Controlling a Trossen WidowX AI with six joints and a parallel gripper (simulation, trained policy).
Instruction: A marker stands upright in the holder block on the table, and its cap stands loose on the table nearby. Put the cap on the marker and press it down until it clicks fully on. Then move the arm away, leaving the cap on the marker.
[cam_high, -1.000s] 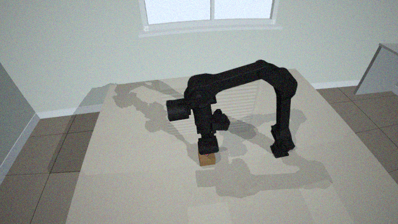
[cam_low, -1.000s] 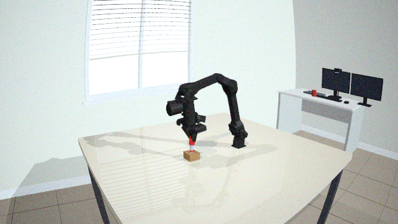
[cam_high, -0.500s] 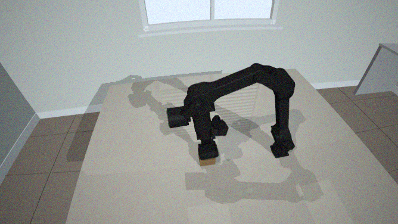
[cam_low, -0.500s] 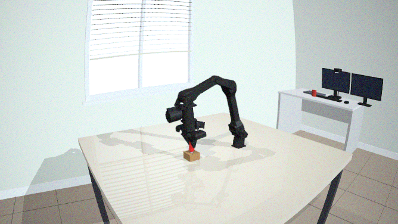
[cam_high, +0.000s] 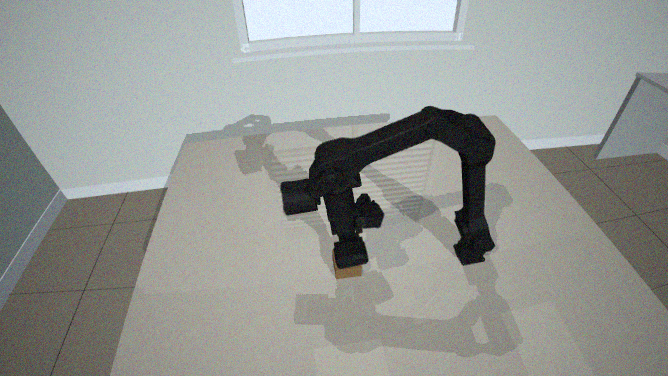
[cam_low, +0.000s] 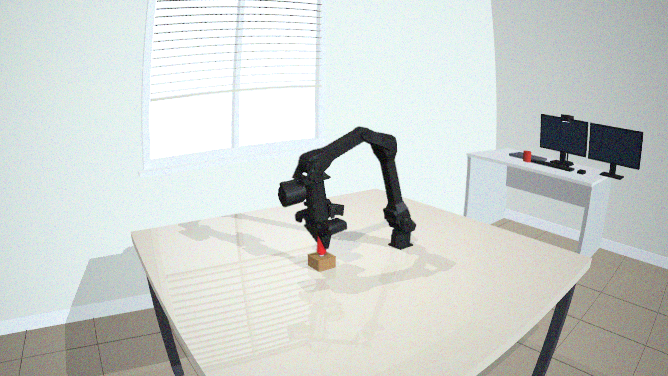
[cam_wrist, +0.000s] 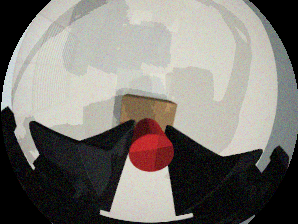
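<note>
Right now my gripper tip is 10 mm below the red cap and 10 mm short of it. From my gripper tip the other things lie so: holder block: 40 mm below, 10 mm ahead.
</note>
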